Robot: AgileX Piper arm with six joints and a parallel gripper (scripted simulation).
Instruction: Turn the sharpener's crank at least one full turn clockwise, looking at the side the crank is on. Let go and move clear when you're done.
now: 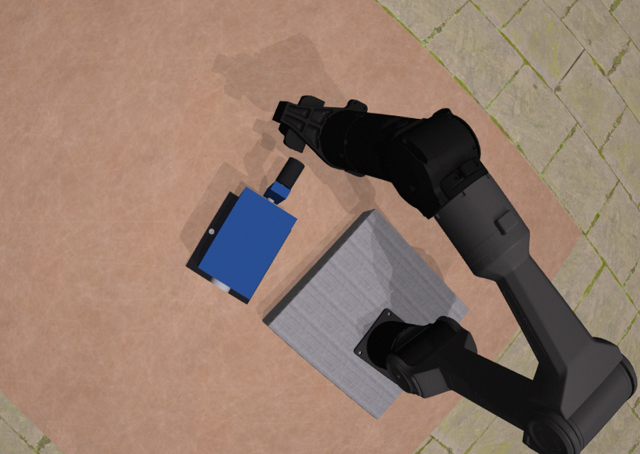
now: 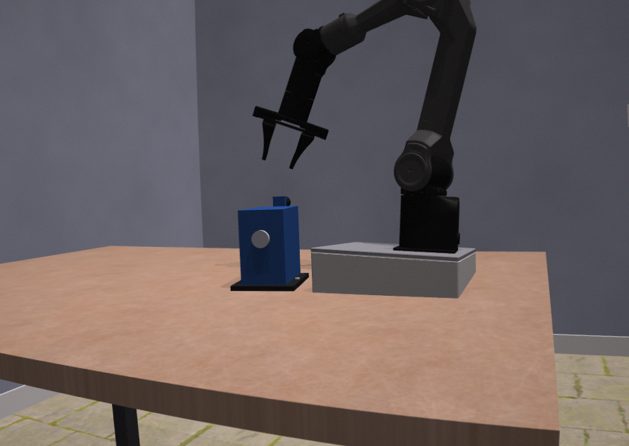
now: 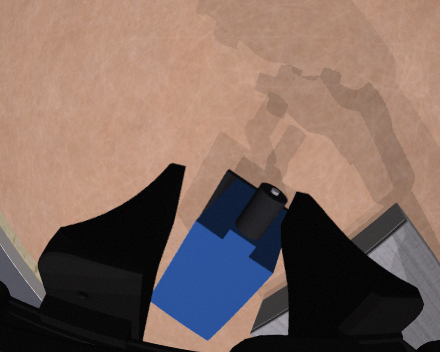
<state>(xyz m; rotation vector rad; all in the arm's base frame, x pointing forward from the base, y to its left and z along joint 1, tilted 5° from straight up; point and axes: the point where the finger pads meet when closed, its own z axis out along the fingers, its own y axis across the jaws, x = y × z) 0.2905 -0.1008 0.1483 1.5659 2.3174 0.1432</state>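
My gripper is now 80 mm above the black crank handle, 30 mm to the right of it and 20 mm past it. From my hand the other things lie so: crank (80 mm below, 40 mm to the left, 20 mm behind).
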